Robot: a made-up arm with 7 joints.
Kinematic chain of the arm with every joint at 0, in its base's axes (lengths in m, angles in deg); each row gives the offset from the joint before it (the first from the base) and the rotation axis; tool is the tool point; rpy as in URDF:
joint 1: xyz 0 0 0.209 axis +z
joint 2: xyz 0 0 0 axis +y
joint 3: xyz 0 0 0.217 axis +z
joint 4: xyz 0.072 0 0 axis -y
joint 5: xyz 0.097 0 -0.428 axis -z
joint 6: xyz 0 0 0 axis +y
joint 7: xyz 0.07 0 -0.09 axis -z
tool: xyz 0 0 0 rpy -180 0 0
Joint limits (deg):
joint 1: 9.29..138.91
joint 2: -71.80..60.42
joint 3: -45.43..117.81
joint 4: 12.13..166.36
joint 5: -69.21..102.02
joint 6: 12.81..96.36
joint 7: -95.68..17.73
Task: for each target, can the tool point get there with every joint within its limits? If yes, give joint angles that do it. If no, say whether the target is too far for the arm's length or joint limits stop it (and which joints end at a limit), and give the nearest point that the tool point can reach.
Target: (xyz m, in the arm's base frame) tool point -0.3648 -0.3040 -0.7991
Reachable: no: too far | nearest point -0.2725 -0.0830 -0.2468 | short by 0.602 m
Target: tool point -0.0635 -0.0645 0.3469
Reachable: no: joint limits stop it (at a limit: joint 2, joint 3, joint 4, joint 6) | nearest point -0.2347 -0.2384 0.2250 | short by 0.273 m
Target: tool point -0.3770 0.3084 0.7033
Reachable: yes | joints 75.11 -23.45 46.03 100.22 44.72 62.58 -64.15
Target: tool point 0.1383 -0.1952 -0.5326
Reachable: no: joint limits stop it (at a limit: joint 1, joint 2) | nearest point 0.1660 -0.1266 -0.2751 | short by 0.268 m
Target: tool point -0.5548 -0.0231 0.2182
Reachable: yes | joints 102.99 -37.70 80.15 46.80 -13.73 20.24 -42.96
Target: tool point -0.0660 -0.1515 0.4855
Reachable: no: joint limits stop it (at a limit: joint 1, joint 2, joint 6) | nearest point -0.2593 -0.1508 0.6462 | short by 0.251 m
